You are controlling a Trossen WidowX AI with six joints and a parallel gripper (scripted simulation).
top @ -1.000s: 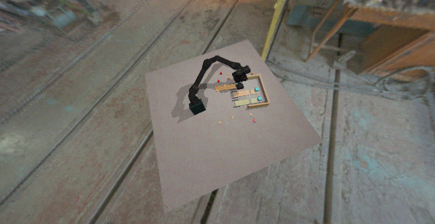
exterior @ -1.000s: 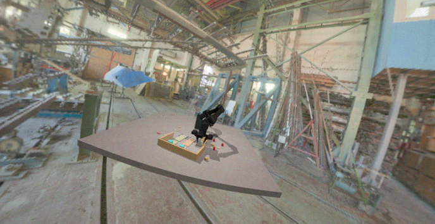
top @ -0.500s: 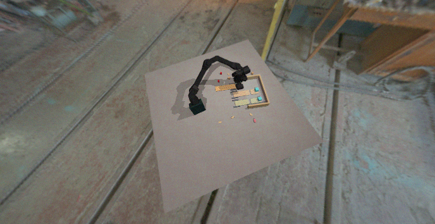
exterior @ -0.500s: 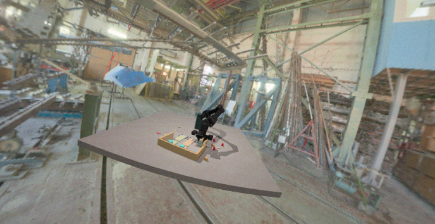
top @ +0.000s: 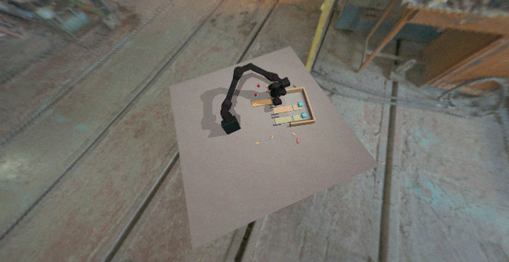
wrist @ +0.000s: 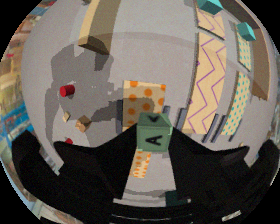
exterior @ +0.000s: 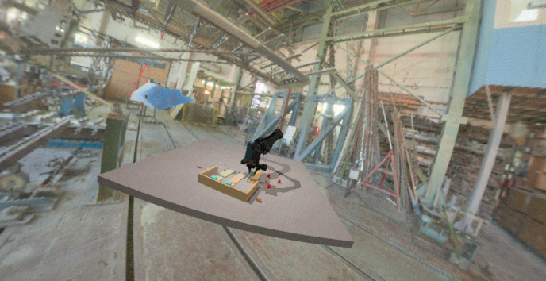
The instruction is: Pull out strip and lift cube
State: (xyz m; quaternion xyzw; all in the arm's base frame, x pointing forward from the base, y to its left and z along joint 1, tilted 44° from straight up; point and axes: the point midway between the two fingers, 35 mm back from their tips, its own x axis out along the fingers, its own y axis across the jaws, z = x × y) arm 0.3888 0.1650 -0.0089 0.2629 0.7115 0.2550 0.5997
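Right now the strip is 7 cm behind my gripper tip, 3 cm to the left of it and 3 cm below it. From my gripper tip the other things lie so: cube (1 cm above).
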